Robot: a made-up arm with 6 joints.
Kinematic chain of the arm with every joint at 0, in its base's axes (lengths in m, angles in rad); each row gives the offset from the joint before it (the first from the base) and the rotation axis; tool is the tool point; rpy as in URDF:
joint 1: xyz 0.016 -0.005 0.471 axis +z
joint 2: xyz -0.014 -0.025 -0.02 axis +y
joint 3: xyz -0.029 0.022 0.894 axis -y
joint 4: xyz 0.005 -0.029 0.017 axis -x
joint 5: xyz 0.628 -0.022 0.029 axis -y
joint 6: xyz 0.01 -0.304 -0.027 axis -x
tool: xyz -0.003 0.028 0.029 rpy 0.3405 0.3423 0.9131
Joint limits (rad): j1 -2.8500..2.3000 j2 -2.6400..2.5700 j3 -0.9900..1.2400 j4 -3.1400..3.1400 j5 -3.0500..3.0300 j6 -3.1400..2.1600
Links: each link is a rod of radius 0.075 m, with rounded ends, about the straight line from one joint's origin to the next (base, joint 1, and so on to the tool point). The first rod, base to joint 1, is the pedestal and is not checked.
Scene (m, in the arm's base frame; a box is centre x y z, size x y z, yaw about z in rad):
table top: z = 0
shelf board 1: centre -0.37 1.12 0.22 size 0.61 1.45 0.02 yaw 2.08
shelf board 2: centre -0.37 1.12 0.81 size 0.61 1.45 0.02 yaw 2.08
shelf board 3: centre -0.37 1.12 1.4 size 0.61 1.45 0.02 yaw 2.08
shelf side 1: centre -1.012 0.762 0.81 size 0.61 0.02 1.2 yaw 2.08
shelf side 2: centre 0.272 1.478 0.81 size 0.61 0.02 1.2 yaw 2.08
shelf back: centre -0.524 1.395 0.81 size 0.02 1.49 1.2 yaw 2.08
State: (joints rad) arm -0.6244 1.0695 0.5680 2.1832 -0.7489 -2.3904
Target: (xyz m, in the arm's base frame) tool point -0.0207 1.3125 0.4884
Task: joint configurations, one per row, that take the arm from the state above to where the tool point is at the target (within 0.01 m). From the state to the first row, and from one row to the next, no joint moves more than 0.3 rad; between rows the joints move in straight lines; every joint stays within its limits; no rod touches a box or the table.
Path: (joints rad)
1: -0.3722 1.0276 0.3842 2.3308 -0.7593 -2.3842
2: -0.1200 0.9857 0.2004 2.4784 -0.7698 -2.3781
3: 0.1322 0.9439 0.0167 2.6261 -0.7802 -2.3719
4: 0.3843 0.9020 -0.1671 2.7737 -0.7907 -2.3658
5: 0.6365 0.8601 -0.3509 2.9213 -0.8011 -2.3596
6: 0.8887 0.8182 -0.5347 3.0689 -0.8116 -2.3535
7: 1.0501 0.9138 -0.3001 2.9341 -0.8016 -2.3578
8: 1.2114 1.0094 -0.0656 2.7992 -0.7915 -2.3621
9: 1.3727 1.1050 0.1690 2.6644 -0.7815 -2.3664

